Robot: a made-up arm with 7 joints.
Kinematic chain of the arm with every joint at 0, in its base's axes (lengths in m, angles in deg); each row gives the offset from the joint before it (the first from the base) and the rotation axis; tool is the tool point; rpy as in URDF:
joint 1: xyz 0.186 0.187 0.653 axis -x
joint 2: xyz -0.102 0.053 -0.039 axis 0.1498 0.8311 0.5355
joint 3: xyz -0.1 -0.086 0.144 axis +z
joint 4: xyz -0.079 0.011 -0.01 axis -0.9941 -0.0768 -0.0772
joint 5: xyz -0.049 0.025 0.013 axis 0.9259 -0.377 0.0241
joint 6: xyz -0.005 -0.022 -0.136 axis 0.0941 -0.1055 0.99
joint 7: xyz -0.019 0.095 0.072 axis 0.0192 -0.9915 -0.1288
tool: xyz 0.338 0.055 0.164 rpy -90 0 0
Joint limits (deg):
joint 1: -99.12..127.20
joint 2: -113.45..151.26
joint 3: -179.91..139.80
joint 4: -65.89..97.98
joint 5: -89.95..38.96
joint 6: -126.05..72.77
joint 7: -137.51..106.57
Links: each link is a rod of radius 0.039 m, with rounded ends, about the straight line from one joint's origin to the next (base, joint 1, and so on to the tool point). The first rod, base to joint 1, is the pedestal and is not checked.
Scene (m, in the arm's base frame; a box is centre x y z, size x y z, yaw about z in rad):
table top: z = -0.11
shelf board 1: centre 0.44 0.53 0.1 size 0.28 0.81 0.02 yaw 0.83
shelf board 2: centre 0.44 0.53 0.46 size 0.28 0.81 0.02 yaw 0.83
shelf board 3: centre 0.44 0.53 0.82 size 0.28 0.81 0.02 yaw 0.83
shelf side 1: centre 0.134 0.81 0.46 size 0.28 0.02 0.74 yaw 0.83
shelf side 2: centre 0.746 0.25 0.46 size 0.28 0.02 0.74 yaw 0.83
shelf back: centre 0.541 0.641 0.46 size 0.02 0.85 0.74 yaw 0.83
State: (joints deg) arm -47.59 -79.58 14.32 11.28 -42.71 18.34 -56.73
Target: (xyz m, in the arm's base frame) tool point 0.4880 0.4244 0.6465
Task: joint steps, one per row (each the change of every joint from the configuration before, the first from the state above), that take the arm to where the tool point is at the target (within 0.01 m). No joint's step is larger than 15 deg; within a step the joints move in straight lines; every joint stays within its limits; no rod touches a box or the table.
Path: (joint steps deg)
1: -6.52 13.62 10.55 4.31 -3.79 -2.63 -0.30
2: -6.52 13.63 10.56 4.30 -3.79 -2.63 -0.30
3: -6.51 13.62 10.55 4.31 -3.79 -2.62 -0.30
4: -6.52 13.62 10.56 4.30 -3.79 -2.63 -0.30
5: -6.52 13.63 10.55 4.31 -3.79 -2.63 -0.31
6: -6.52 13.62 10.56 4.31 -3.79 -2.63 -0.30
7: -6.51 13.62 10.55 4.30 -3.79 -2.62 -0.30
8: -1.97 12.13 3.18 1.40 -2.74 1.04 -11.93
9: -1.97 12.12 3.19 1.40 -2.74 1.04 -11.93
10: -1.97 12.12 3.18 1.40 -2.73 1.04 -11.93

